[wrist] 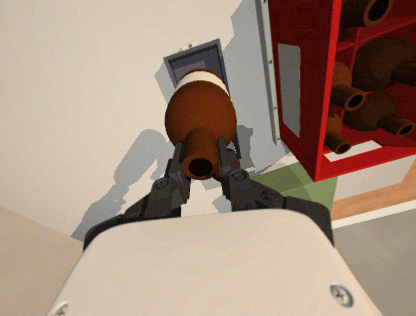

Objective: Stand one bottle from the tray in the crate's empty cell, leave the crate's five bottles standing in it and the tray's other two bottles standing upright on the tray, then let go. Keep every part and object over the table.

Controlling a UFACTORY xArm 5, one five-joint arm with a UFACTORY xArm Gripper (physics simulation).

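Frame: origin at the arm's base, x down, y back, z left, level; centimetres.
Seen in the pictures: gripper, between the fingertips: [202, 154].
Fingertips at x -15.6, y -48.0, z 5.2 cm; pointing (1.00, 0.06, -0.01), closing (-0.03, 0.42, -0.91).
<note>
Offsets run from my fingertips to a thing's top centre. "spot": to the spot under its first point. Level surfaces: height alone.
My gripper [202, 154] is shut on the neck of a brown bottle @(dx -3.1, dy -1.0, dz -0.6 cm) [201, 112] with a white band. The bottle's mouth points toward the camera, and its body hangs over the grey tray @(spot: dx +23.6, dy -3.7, dz -1.7 cm) [194, 61], apparently raised above it. Part of another brown bottle [232, 161] shows behind the held bottle's neck and the right finger; the rest of the tray's load is hidden. The red crate @(dx +6.6, dy +10.2, dz -22.3 cm) [309, 125] stands at the right, cut off by the view's edge. Several brown bottles @(dx +7.8, dy +19.5, dz -25.1 cm) [369, 111] show inside it, necks toward the camera. Which cell is empty cannot be told.
A grey rail @(dx +21.1, dy +8.1, dz -12.6 cm) [270, 75] with screws runs along the crate's left side. A green area [305, 182] lies below the crate's near corner, beside a wood-coloured strip [372, 197]. The pale table's @(dx +24.1 cm) [90, 75] edge shows at the lower right, with grey floor beyond it.
</note>
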